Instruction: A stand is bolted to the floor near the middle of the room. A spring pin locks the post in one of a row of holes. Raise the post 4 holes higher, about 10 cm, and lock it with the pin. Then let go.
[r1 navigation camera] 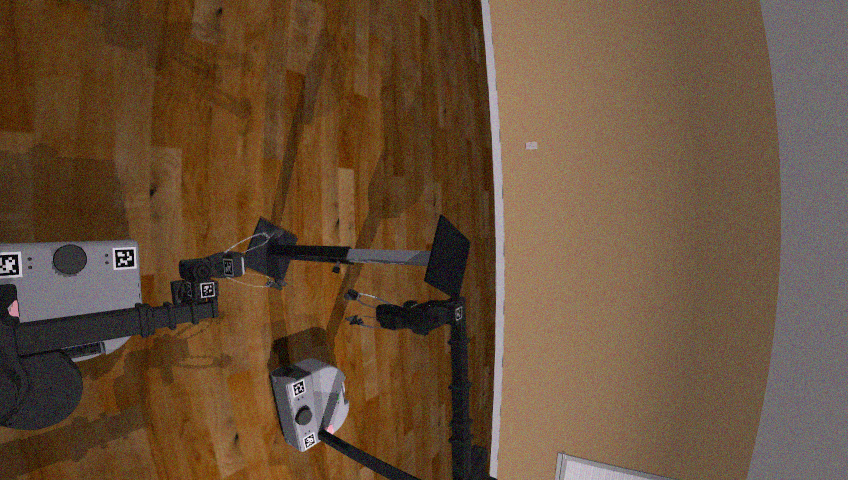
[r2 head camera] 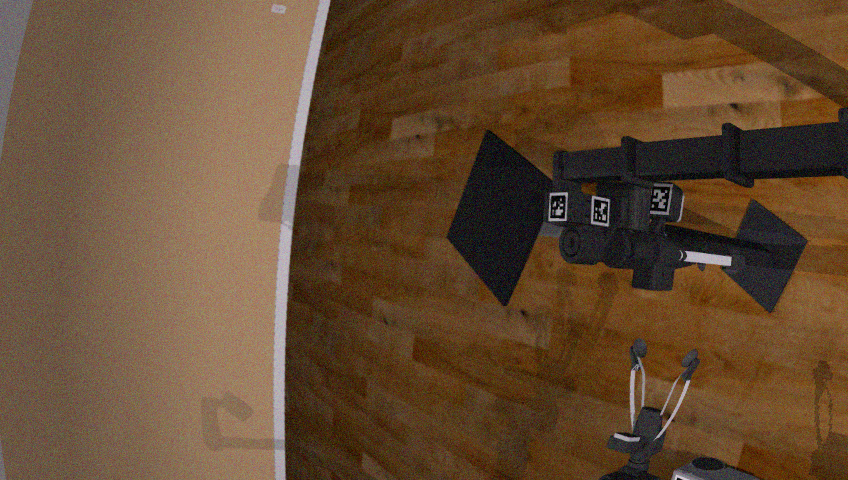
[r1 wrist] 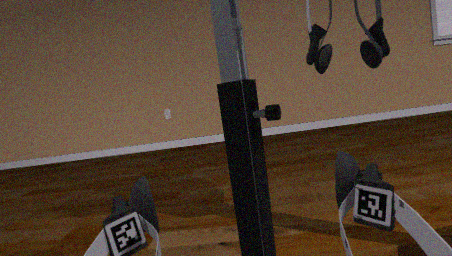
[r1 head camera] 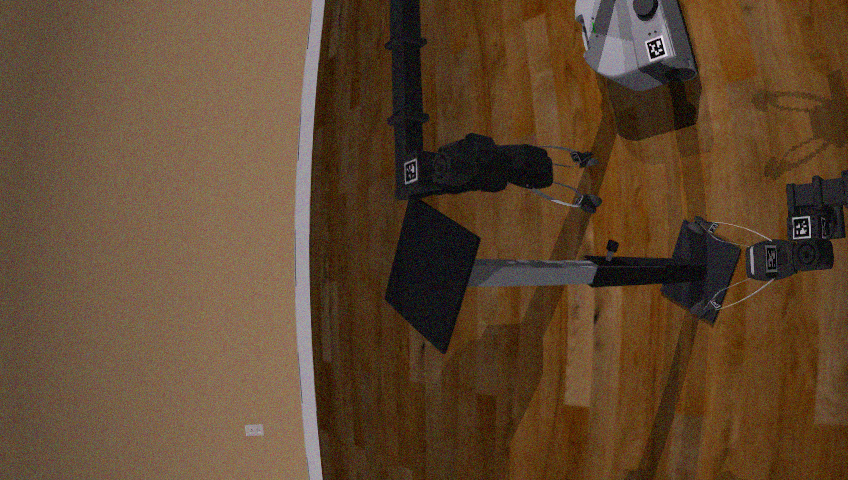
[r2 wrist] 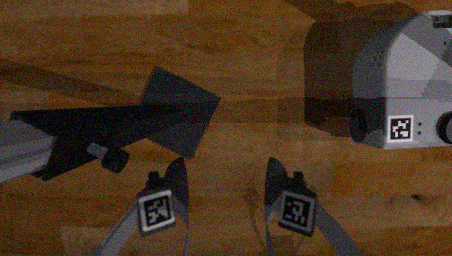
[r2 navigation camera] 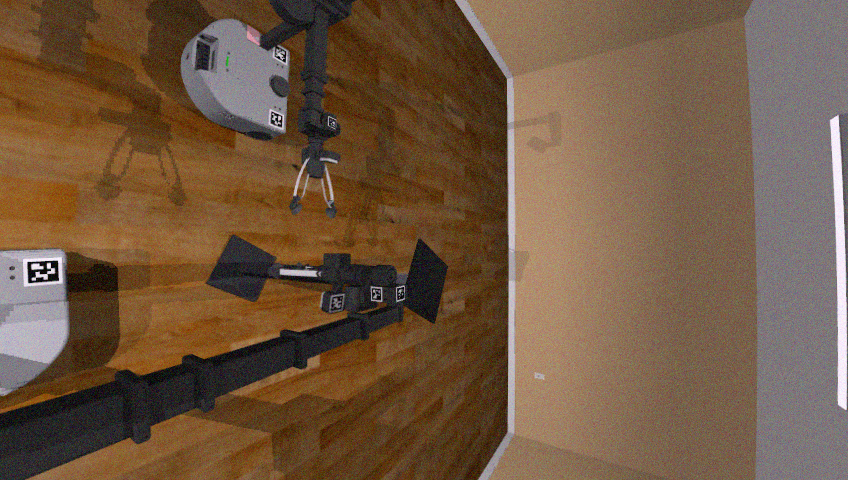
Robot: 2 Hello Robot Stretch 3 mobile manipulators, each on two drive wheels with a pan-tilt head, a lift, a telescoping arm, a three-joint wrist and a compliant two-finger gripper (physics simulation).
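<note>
The stand has a dark top plate (r1 head camera: 432, 276) (r1 navigation camera: 447, 255) (r2 head camera: 499, 220) (r2 navigation camera: 426, 282), a grey post (r1 head camera: 535, 273) (r1 navigation camera: 386, 256) (r1 wrist: 227, 45) (r2 wrist: 22, 150) and a black sleeve (r1 head camera: 642, 272) (r1 navigation camera: 318, 253) (r1 wrist: 245, 150). The pin's black knob (r1 head camera: 612, 245) (r1 navigation camera: 336, 269) (r1 wrist: 273, 112) (r2 wrist: 115, 160) sticks out near the sleeve's top. The r1 gripper (r1 head camera: 713, 266) (r1 wrist: 245, 192) (r2 head camera: 665, 355) (r2 navigation camera: 313, 207) is open, apart from the stand, aimed at the sleeve below knob height. The r2 gripper (r1 head camera: 587, 180) (r1 navigation camera: 354, 307) (r1 wrist: 347, 51) (r2 wrist: 226, 182) is open, pointing down beside the post, above the knob; the knob is left of its fingers in its wrist view.
The stand's square base (r1 head camera: 684, 297) (r1 navigation camera: 258, 261) (r2 head camera: 773, 279) (r2 wrist: 175, 85) is on the wooden floor. The r2 robot's base (r1 head camera: 630, 41) (r1 navigation camera: 321, 392) (r2 wrist: 415, 85) is to one side of the stand. The r1 robot's base (r2 navigation camera: 238, 83) is on another side. A tan wall (r1 head camera: 148, 237) (r1 navigation camera: 624, 237) is beyond the stand.
</note>
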